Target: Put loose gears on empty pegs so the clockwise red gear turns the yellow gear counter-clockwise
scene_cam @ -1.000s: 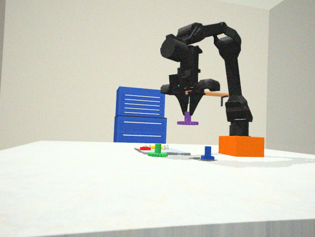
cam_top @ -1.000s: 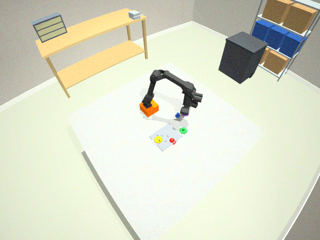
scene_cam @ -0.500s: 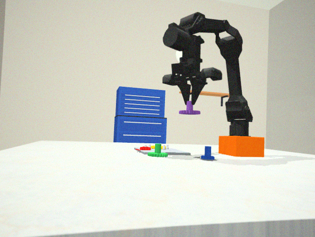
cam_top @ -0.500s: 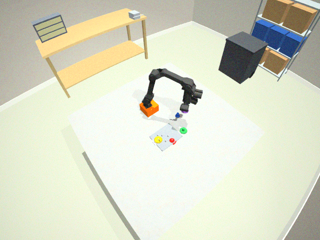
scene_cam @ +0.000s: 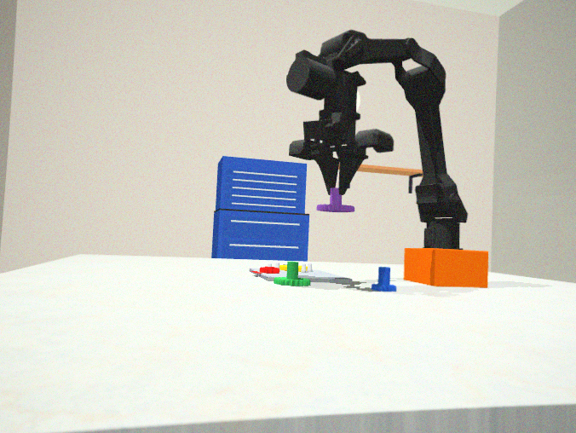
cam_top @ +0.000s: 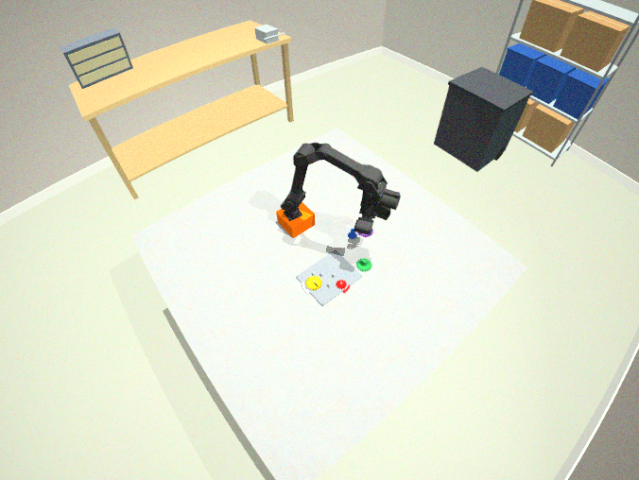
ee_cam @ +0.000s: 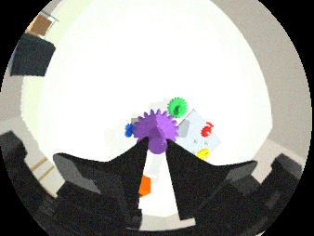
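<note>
Now: the grey board 19 cm to the right of my gripper tip, 16 cm below it and 4 cm ahead of it. Also, from my gripper tip: large purple gear 1 cm below; then green gear 14 cm below, 7 cm ahead, 4 cm to the right; then small blue gear 14 cm below, 9 cm behind, 1 cm to the left.
</note>
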